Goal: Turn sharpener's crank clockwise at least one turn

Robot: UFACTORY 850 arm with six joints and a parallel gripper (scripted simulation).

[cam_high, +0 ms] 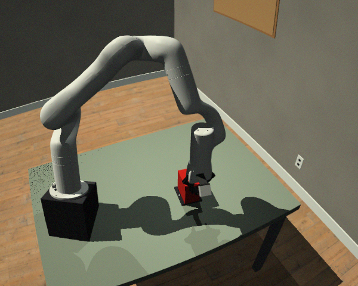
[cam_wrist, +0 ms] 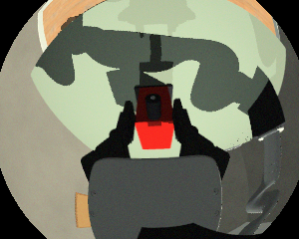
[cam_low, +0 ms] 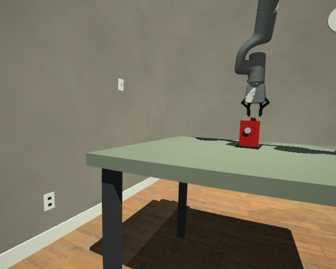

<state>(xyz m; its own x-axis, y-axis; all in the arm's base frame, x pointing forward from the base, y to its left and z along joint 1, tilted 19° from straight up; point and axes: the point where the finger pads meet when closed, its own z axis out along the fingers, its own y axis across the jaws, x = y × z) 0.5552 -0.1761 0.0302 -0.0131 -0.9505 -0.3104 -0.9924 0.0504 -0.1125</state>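
Right now the knob is 2 cm to the left of my hand and 4 cm below it.
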